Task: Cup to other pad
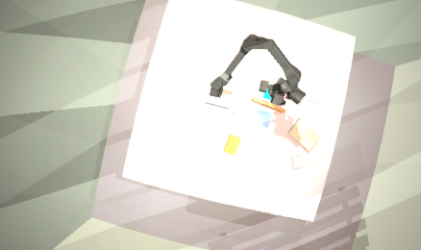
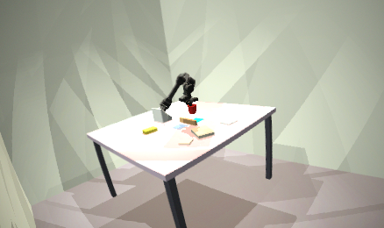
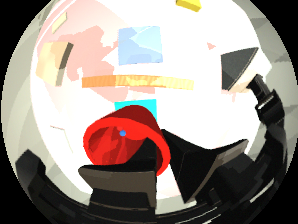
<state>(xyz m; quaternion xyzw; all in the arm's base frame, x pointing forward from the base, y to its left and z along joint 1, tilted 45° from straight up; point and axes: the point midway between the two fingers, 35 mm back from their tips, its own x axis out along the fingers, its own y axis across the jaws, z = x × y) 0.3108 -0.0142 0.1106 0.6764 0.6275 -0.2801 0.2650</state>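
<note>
My gripper tip is now 120 mm above the cyan pad, 30 mm short of it and 20 mm to the right of it. The rest, counted from my gripper tip: wooden bar (100 mm below, 60 mm to the right, 20 mm ahead); pale blue pad (150 mm to the right, 120 mm below, 10 mm ahead); red cup (30 mm ahead).
</note>
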